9 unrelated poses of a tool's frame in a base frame.
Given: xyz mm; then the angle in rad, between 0 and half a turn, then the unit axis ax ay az.
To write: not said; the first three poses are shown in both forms.
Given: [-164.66, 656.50, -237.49, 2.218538, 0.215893, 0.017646, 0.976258]
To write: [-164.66, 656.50, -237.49, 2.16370, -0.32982, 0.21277]
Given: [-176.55, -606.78, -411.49, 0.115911, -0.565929, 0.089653, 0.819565]
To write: [-176.55, -606.78, -411.49, 0.09459, 0.01348, -0.06501]
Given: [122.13, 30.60, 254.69, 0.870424, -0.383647, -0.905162, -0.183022]
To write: [122.13, 30.60, 254.69, -0.02366, -0.79956, -0.34304]
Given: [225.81, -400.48, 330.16, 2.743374, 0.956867, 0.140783, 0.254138]
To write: [225.81, -400.48, 330.16, 0.40325, -0.42545, 2.63768]
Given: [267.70, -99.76, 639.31, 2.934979, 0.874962, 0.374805, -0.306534]
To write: [267.70, -99.76, 639.31, 0.82985, 0.65303, -3.08132]
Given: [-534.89, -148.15, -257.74, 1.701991, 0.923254, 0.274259, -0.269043]
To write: [-534.89, -148.15, -257.74, 0.02353, 0.58571, 1.62959]
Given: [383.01, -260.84, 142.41, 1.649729, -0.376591, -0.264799, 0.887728]
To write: [383.01, -260.84, 142.41, 1.49623, 0.09685, -0.68411]
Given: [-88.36, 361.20, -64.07, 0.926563, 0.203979, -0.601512, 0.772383]
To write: [-88.36, 361.20, -64.07, 0.74440, -0.57505, -0.02678]
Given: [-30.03, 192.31, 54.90, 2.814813, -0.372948, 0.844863, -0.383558]
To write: [-30.03, 192.31, 54.90, -2.31350, -0.00733, -2.29248]
